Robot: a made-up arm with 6 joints.
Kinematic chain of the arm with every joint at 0, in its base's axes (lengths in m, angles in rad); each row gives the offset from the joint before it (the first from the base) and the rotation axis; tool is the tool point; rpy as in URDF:
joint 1: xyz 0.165 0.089 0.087 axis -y
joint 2: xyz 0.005 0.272 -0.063 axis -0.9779 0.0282 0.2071
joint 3: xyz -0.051 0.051 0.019 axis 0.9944 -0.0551 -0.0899
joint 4: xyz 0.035 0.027 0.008 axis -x
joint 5: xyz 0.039 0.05 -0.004 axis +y
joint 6: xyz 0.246 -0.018 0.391 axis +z
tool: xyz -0.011 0.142 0.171 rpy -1.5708 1.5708 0
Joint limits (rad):
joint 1: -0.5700..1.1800
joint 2: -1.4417..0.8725
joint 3: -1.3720..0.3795
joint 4: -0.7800..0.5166
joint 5: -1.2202..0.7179
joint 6: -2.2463..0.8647
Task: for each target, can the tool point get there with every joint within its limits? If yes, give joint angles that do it. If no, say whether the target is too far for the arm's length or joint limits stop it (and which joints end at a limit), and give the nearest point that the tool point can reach.
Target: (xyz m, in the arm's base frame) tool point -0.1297 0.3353 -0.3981
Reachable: no: joint limits stop it (at a limit: joint 2, joint 3, joint 4, joint 5, joint 6) | nearest point -0.1638 0.3657 -0.4542 | short by 0.072 m
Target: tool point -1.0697 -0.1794 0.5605
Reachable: no: too far | nearest point -0.4271 0.0892 0.3329 | short by 0.733 m
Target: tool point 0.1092 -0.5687 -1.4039
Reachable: no: too far | nearest point 0.1708 -0.0510 -0.4873 | short by 1.055 m
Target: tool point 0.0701 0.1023 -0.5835
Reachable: no: joint limits stop it (at a limit: joint 2, joint 3, joint 4, joint 5) | nearest point 0.0786 0.1200 -0.5233 | short by 0.063 m
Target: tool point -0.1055 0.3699 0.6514
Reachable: yes | joints 0.1439 0.0064 -0.0724 -0.3623 -0.9059 -1.0503
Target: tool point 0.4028 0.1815 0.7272
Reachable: yes | joints 0.9896 -1.1945 -1.1914 -0.6492 0.5606 -1.8153
